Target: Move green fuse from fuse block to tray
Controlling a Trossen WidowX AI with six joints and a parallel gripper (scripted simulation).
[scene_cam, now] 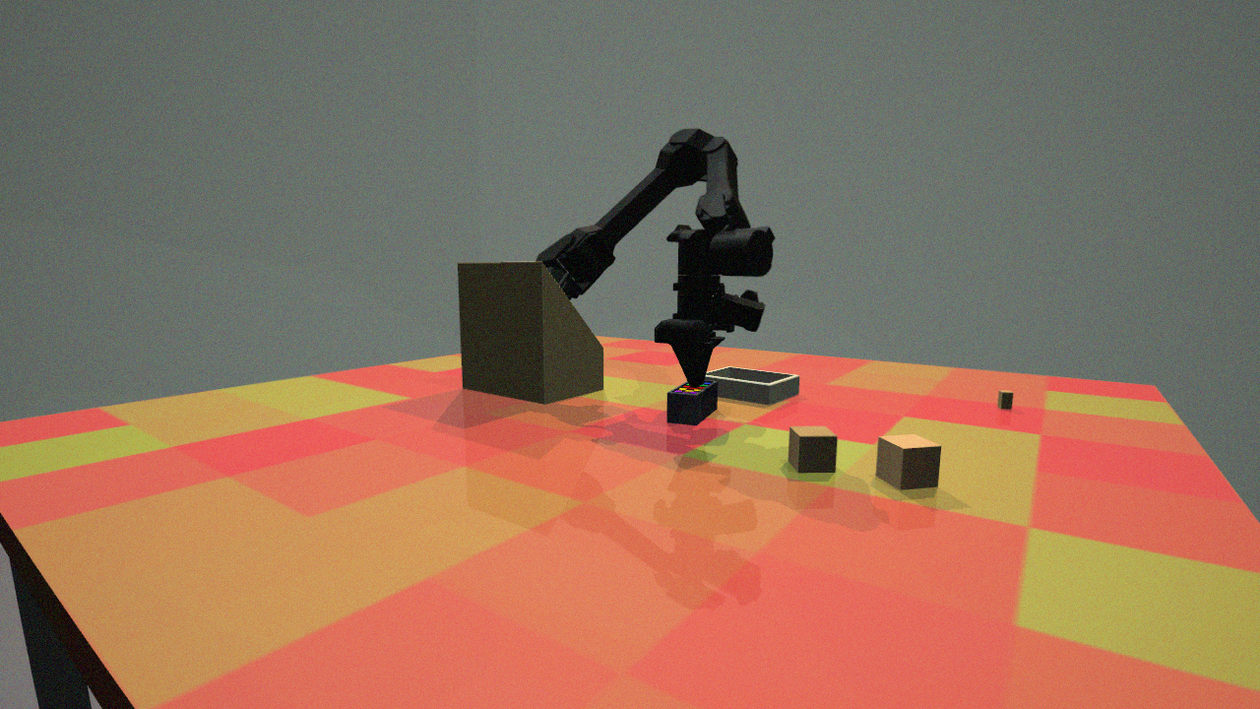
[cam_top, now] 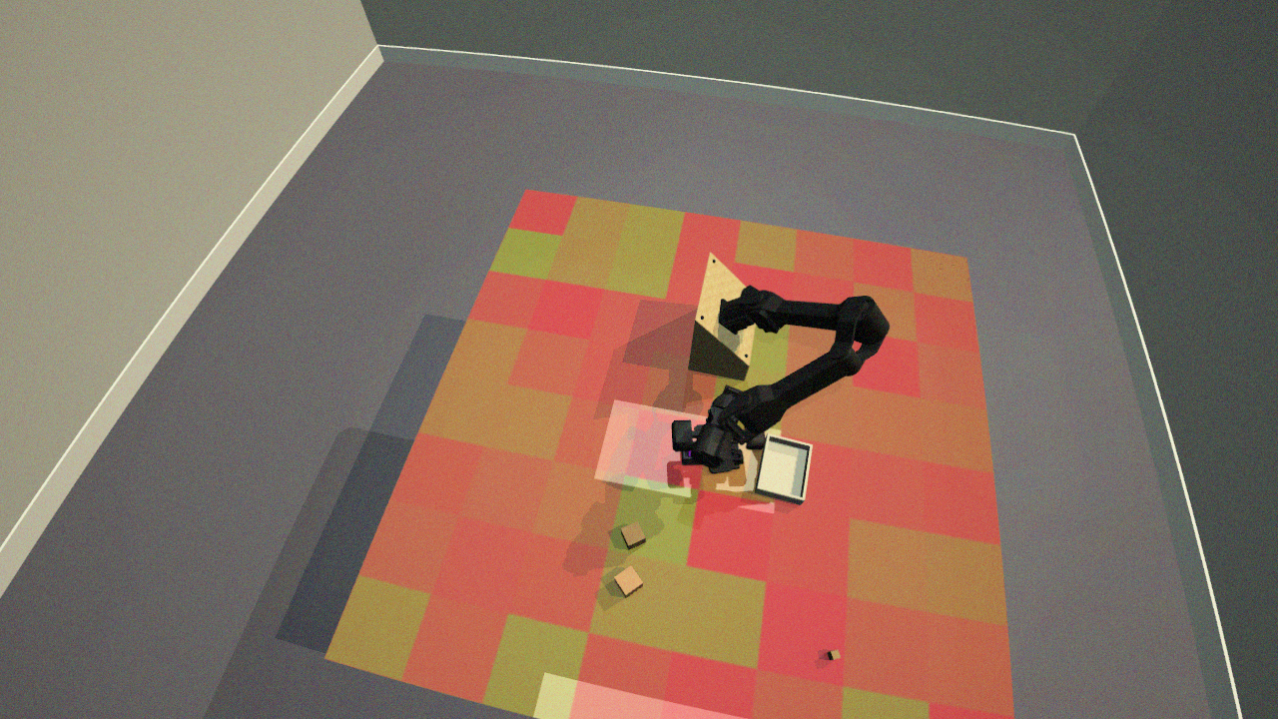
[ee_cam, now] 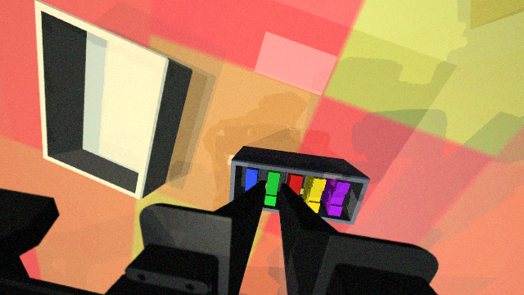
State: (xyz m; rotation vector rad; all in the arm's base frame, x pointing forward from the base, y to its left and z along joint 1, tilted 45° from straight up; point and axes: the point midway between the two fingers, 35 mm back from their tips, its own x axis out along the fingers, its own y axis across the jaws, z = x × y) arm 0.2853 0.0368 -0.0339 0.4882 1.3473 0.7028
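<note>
The tray is 16 cm to the left of my gripper tip, 3 cm below it and 1 cm ahead of it. From my gripper tip the other things lie so: green fuse 1 cm below; tiny cube 37 cm ahead, 27 cm to the left, 2 cm below.
</note>
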